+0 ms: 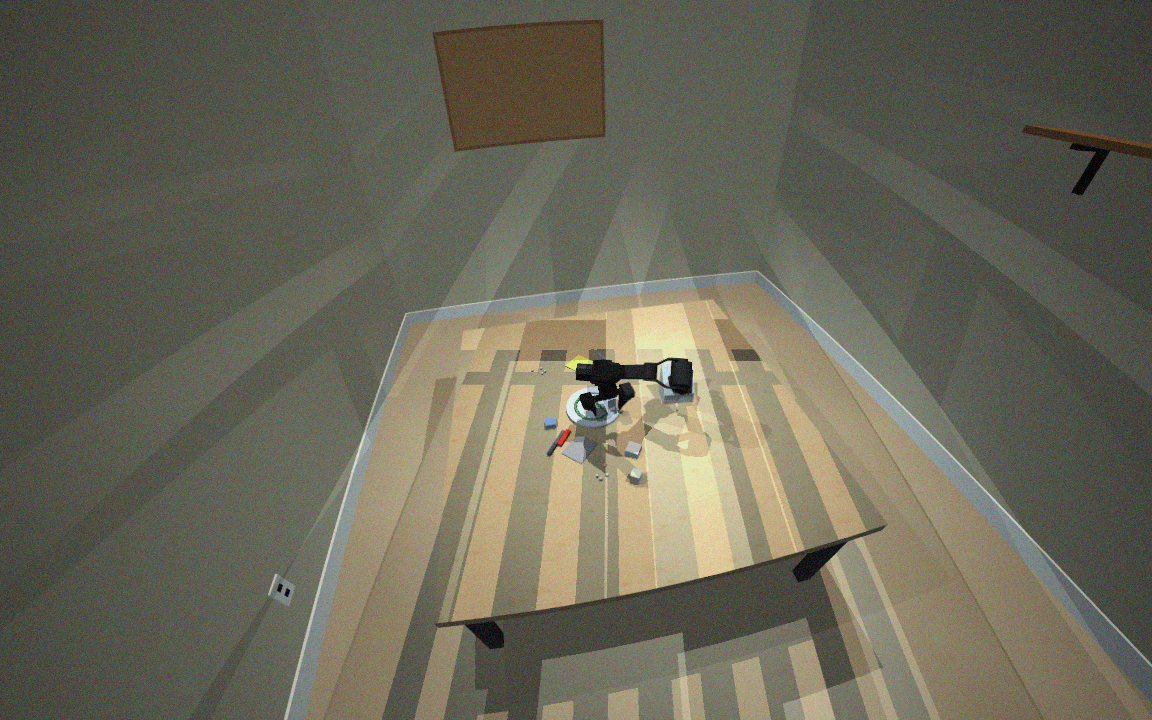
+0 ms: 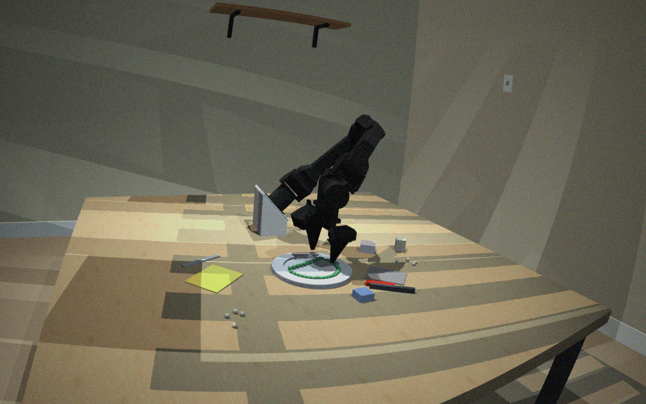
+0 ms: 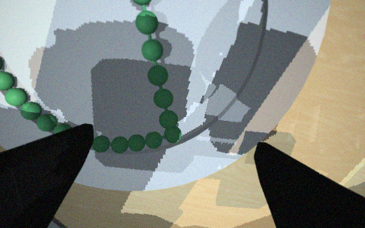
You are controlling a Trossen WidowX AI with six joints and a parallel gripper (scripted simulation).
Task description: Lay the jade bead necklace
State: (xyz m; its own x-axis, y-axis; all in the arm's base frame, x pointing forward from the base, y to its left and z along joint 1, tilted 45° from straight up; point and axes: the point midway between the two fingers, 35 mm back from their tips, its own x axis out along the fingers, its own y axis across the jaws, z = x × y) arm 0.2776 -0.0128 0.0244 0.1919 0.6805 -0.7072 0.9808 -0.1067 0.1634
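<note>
Right now my gripper tip is 40 mm short of the round grey bead board, 50 mm to the left of it and 10 mm above it. From my gripper tip the other things lie so: grey plate 130 mm ahead, 110 mm to the left, 20 mm below; blue block 210 mm ahead, 20 mm to the right, 10 mm below; red and black pen 190 mm ahead, 60 mm to the left, 10 mm below.
</note>
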